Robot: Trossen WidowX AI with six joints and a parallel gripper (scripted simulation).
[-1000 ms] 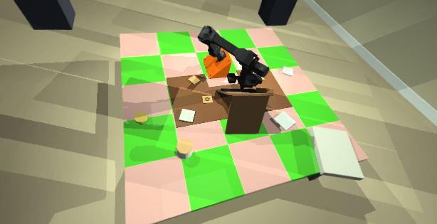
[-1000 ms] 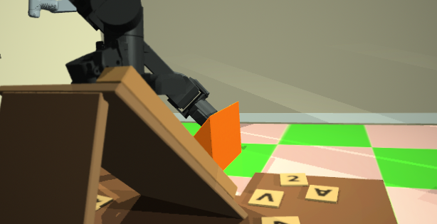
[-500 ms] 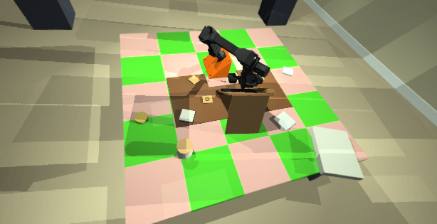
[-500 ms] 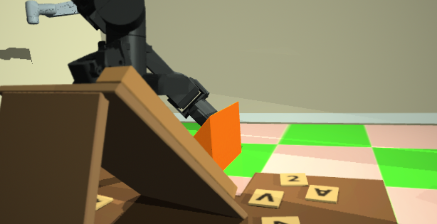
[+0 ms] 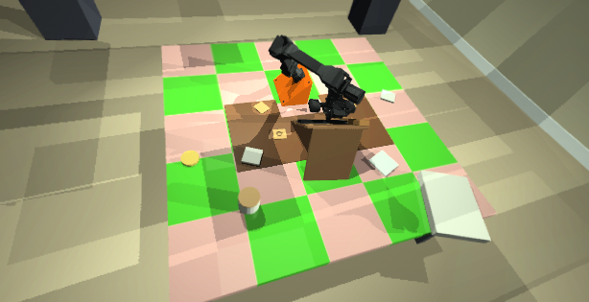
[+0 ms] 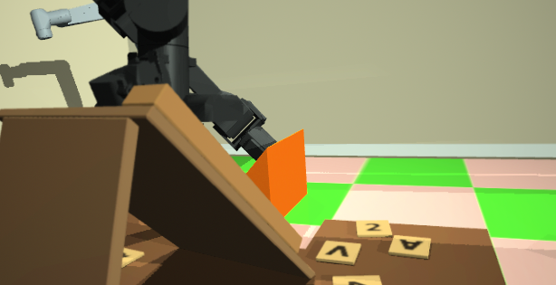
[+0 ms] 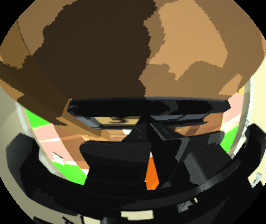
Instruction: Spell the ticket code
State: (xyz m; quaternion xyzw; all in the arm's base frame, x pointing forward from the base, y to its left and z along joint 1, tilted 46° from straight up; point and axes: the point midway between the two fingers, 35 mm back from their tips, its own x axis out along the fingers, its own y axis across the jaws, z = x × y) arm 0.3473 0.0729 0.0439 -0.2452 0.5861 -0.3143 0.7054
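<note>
Now: gripper tip 30 mm to the right of the tan tile and 10 mm short of it. Also, from my gripper tip: ticket 80 mm below, 60 mm behind, 10 mm to the left; white slab 450 mm to the left, 410 mm ahead, 140 mm below.
</note>
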